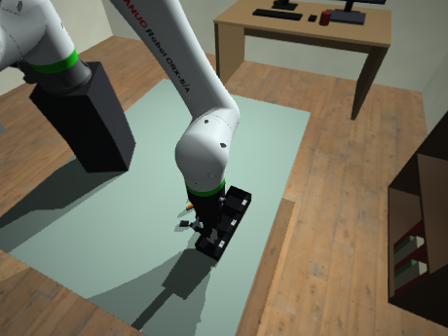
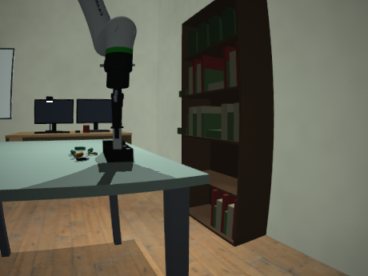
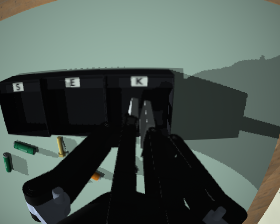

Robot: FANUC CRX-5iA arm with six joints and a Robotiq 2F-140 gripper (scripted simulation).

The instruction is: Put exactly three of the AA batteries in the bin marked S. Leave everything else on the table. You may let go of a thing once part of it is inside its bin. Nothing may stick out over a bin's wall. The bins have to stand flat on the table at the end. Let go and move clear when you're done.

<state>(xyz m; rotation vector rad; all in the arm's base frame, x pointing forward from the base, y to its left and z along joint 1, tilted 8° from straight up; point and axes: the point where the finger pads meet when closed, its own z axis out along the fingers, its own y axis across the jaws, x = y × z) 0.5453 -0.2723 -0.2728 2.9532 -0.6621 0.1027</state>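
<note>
Now: hand 15 cm to the right of the small yellow piece, 6 cm past it and 6 cm above it. The rest, counted from my hand: orange battery (12 cm to the left, 11 cm behind, 6 cm below); then small dark piece (11 cm behind, 7 cm below, 4 cm to the left).
</note>
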